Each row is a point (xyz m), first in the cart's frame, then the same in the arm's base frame.
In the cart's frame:
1: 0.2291 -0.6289 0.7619
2: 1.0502 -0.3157 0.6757
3: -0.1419 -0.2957 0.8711
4: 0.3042 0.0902 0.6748
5: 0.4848 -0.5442 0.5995
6: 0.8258 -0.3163 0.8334
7: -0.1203 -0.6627 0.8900
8: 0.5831 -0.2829 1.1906
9: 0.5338 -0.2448 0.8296
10: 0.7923 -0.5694 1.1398
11: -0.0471 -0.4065 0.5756
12: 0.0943 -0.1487 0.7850
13: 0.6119 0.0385 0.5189
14: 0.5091 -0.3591 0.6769
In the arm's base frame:
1: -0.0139 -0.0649 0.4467
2: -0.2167 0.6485 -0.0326
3: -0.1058 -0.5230 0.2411
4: -0.1297 -0.1635 -0.2655
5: 0.0530 0.1857 0.2688
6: -0.3079 0.4067 0.0593
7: -0.0379 -0.4111 0.5852
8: -0.5896 0.1018 0.1829
9: -0.2489 0.1121 0.0487
10: -0.5234 0.3837 0.3941
11: 0.1744 -0.3497 0.2373
12: -0.1209 -0.3212 0.0318
13: -0.0480 0.1704 -0.3243
14: -0.0715 0.1465 0.1144

